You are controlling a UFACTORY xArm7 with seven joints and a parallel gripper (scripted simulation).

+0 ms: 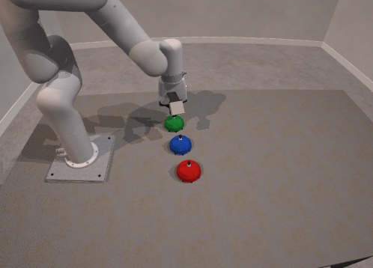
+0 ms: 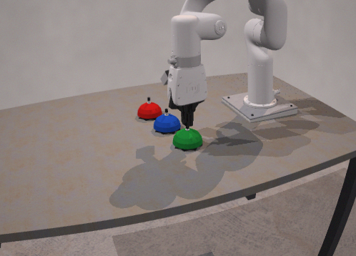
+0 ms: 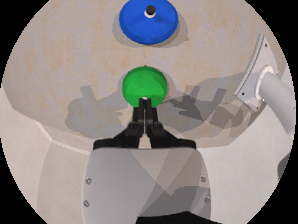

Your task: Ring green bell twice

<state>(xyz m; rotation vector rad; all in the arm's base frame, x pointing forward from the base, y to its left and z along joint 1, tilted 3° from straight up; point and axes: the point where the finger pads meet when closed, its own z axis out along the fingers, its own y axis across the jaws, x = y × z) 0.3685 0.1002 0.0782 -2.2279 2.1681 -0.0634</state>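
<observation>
My hand is 4 cm above the green bell. Round my hand: red bell: 24 cm to the right, 4 cm below; blue bell: 12 cm to the right, 4 cm below.
</observation>
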